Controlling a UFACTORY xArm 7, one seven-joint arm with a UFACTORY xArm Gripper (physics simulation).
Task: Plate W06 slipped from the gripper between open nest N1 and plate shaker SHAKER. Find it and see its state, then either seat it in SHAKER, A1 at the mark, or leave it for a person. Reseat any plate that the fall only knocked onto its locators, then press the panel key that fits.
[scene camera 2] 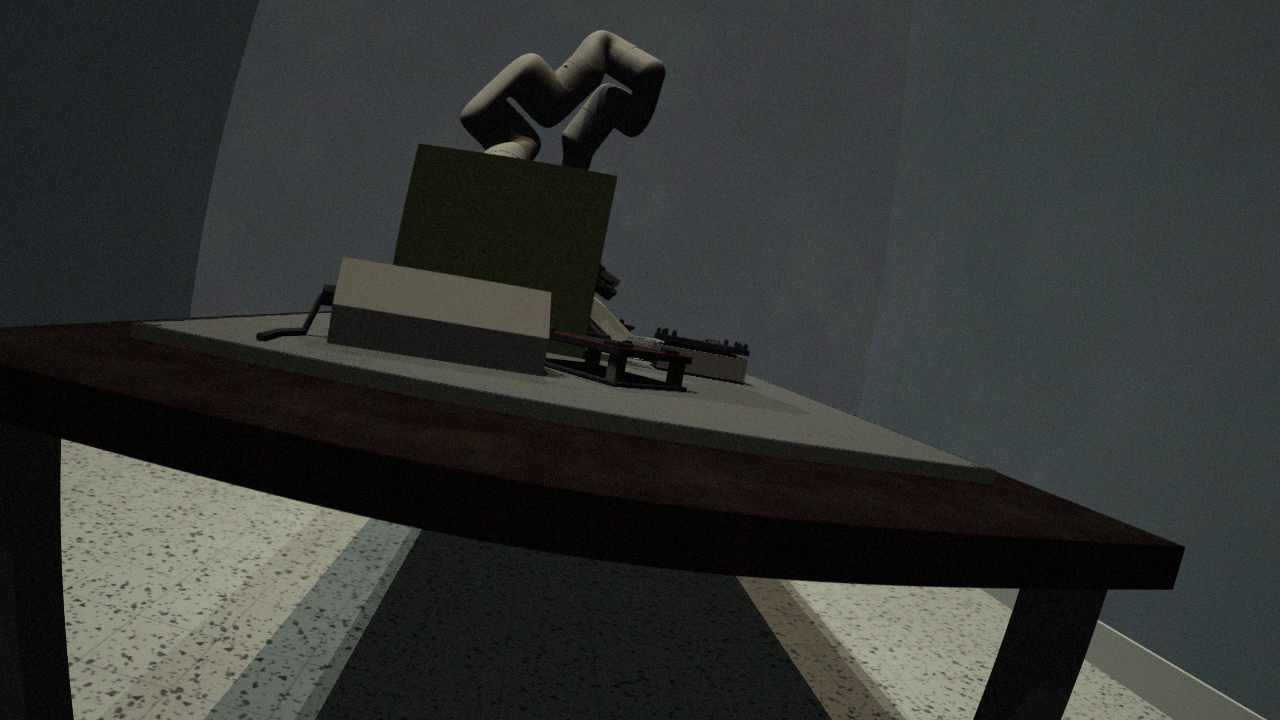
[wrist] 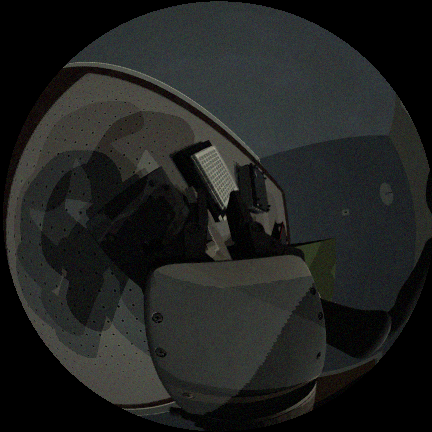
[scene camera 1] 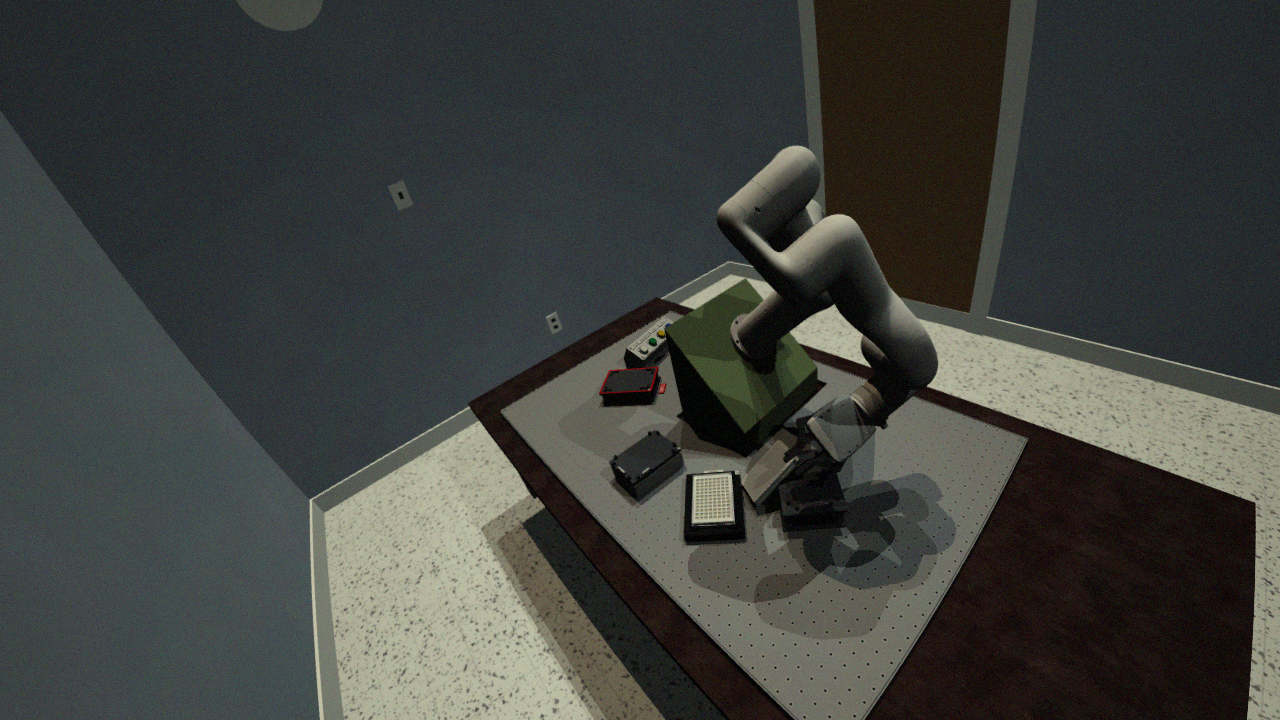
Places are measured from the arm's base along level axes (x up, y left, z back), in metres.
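Pixels of known places: gripper, between the fingertips: [scene camera 2: 614, 291] [wrist: 215, 201] [scene camera 1: 789, 467]; arm's base, origin of its link: [scene camera 2: 483, 223] [scene camera 1: 751, 336].
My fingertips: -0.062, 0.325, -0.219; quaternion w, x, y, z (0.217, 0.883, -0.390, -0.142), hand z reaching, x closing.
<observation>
For each thing: its top centre in the pictures, then the offset to it from my fingertips, as dx, dy, dz. "spot": a spot on its surface instead. Level surfaces: height alone.
- black nest with the white well plate, a spot on its surface: [wrist: 213, 176] [scene camera 1: 724, 497] spot: -0.080, -0.084, -0.101
- dark low block, centre of its top: [wrist: 171, 244] [scene camera 1: 807, 476] -0.054, +0.010, +0.043
- pale edge, a spot on its surface: [wrist: 217, 244] spot: -0.025, -0.036, +0.038
- dark box-shaped unit, a spot on its surface: [scene camera 1: 646, 463] [wrist: 257, 180] spot: -0.064, -0.269, -0.178
- key panel, centre of its top: [scene camera 2: 446, 274] [scene camera 1: 650, 331] -0.035, -0.740, +0.141
- red-rimmed nest, centre of its top: [scene camera 2: 608, 336] [scene camera 1: 628, 378] [wrist: 284, 239] -0.073, -0.614, -0.029
- grey perforated mat, height of its surface: dx -0.118
- dark wooden table, height of its surface: dx -0.131
A pale grey plate [scene camera 1: 766, 472] stands tilted on one edge, between the black nest with the white well plate [scene camera 1: 713, 499] [wrist: 213, 176] and a dark low block [scene camera 1: 812, 506] [wrist: 149, 225]. I cannot read its label. My gripper [scene camera 1: 790, 455] [wrist: 215, 201] is low over the tilted plate, with its fingers narrow and nothing held between them. A pale edge [wrist: 217, 244] shows just below the fingertips in the wrist view. A dark box-shaped unit [scene camera 1: 646, 463] [wrist: 257, 187] stands to the left of the white plate. The key panel [scene camera 1: 652, 340] [scene camera 2: 439, 313] is at the far edge.
The green pedestal [scene camera 1: 740, 367] [scene camera 2: 506, 232] that carries the arm stands just behind the gripper. A red-rimmed nest [scene camera 1: 630, 383] [scene camera 2: 617, 347] with a dark plate in it lies near the panel. All of this stands on a grey perforated mat [scene camera 1: 895, 555] on a dark wooden table [scene camera 1: 1119, 582].
</observation>
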